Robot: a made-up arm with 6 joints. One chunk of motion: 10 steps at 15 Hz.
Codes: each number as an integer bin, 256 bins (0 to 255) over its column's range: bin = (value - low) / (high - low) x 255, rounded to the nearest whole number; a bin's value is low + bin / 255 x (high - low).
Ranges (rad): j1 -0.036..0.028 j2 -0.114..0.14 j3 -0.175..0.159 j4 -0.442..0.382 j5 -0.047..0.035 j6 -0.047..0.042
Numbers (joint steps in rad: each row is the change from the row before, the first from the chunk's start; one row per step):
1: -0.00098 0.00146 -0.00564 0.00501 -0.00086 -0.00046
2: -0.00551 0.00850 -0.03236 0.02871 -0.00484 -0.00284
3: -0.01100 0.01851 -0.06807 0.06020 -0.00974 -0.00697
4: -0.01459 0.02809 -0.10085 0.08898 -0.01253 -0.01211
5: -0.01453 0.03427 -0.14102 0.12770 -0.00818 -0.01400
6: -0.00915 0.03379 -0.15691 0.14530 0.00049 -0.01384
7: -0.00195 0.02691 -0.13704 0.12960 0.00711 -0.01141
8: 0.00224 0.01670 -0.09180 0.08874 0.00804 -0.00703
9: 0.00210 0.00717 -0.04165 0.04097 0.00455 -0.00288
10: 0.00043 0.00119 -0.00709 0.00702 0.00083 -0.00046
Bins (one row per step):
1: 140 116 129 138 143 133
2: 121 123 109 146 131 127
3: 100 133 82 155 116 115
4: 85 143 57 164 107 100
5: 86 149 26 176 121 95
6: 107 148 14 182 148 95
7: 136 141 29 177 168 102
8: 152 131 64 164 171 115
9: 152 122 102 149 160 126
10: 145 116 128 139 149 133

